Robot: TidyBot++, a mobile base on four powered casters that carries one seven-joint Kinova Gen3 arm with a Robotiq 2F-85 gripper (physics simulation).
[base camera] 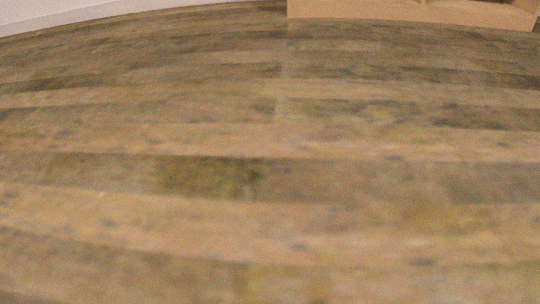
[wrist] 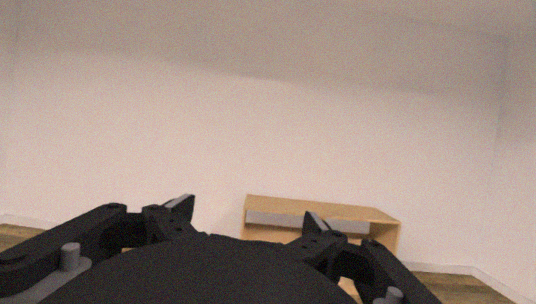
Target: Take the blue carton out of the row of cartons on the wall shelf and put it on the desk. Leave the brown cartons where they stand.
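Places are measured from the arm's base along level axes (x ahead, y left, z up), in centimetres.
Pixels of known places: gripper, between the fingertips: (wrist: 248,215).
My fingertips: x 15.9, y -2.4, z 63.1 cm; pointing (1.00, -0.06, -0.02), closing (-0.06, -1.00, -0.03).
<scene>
Behind a point stands the place of what it marks.
My gripper (wrist: 248,215) {y -2.4, x 15.9, z 63.1 cm} is open in the wrist view, its two black fingers wide apart with no object between them. It points toward a pale wall. The blue carton, the brown cartons, the wall shelf with its row and the desk do not show plainly in either view. How far the gripper is from them cannot be told.
A light wooden open-fronted unit (base camera: 400,12) {y -52.4, x 140.9, z -36.0 cm} (wrist: 310,204) {y -58.2, x 164.9, z 21.3 cm} stands on the floor against the pale wall (wrist: 225,135) {y 23.0, x 187.2, z 71.8 cm}, behind and right of the gripper in the wrist view. Wood-plank floor (base camera: 270,150) {y 2.9, x 52.3, z -39.7 cm} lies in front of the base.
</scene>
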